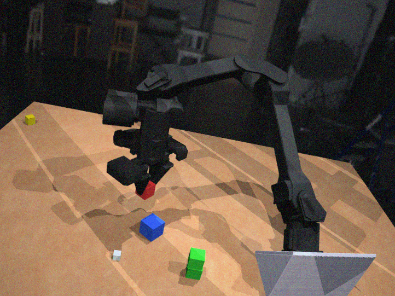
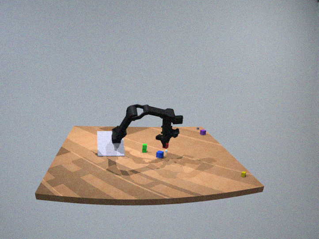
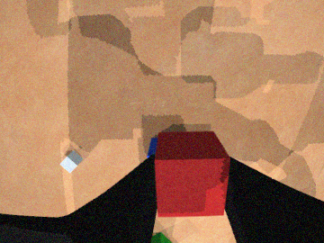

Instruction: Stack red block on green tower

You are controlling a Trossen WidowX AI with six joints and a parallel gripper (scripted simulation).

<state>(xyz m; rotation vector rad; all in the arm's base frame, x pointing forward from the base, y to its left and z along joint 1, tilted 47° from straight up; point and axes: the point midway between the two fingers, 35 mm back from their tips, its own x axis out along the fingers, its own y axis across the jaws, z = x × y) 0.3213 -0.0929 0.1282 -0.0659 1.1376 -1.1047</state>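
Now: gripper tip 70 mm above the blue block, 40 mm to the right of it and 30 mm past it. Round my gripper tip: red block: 10 mm above; yellow cube: 410 mm ahead, 390 mm to the right, 80 mm below; small white cube: 120 mm to the left, 80 mm below, 40 mm ahead.
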